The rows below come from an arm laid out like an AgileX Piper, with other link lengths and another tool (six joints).
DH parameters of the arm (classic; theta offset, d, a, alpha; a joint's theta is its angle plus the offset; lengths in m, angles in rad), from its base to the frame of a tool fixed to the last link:
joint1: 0 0.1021 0 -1.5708
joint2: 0.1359 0 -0.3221 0
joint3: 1.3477 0 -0.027 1.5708
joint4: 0 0.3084 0 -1.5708
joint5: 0 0 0 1.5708
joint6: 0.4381 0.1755 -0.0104 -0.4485
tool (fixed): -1.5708 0.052 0 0
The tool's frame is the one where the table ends.
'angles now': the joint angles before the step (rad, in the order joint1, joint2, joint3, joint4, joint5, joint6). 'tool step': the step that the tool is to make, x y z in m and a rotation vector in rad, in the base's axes. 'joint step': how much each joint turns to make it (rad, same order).
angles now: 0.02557 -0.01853 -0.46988 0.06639 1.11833 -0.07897
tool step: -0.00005 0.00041 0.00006 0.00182 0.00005 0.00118
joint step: 0.00003 0.00000 -0.00002 0.00214 0.00002 0.00003
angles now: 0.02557 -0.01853 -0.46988 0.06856 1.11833 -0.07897
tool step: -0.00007 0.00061 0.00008 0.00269 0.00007 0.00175
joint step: 0.00001 -0.00001 0.00001 0.00321 0.00000 0.00000
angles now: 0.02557 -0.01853 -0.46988 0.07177 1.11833 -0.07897
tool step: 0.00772 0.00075 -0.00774 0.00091 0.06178 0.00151
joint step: 0.00004 0.06172 0.00000 0.00288 0.00002 0.00004
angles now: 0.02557 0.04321 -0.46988 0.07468 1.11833 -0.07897
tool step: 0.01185 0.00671 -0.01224 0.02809 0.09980 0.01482
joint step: -0.00002 0.10340 0.00000 0.03403 -0.00436 -0.00002
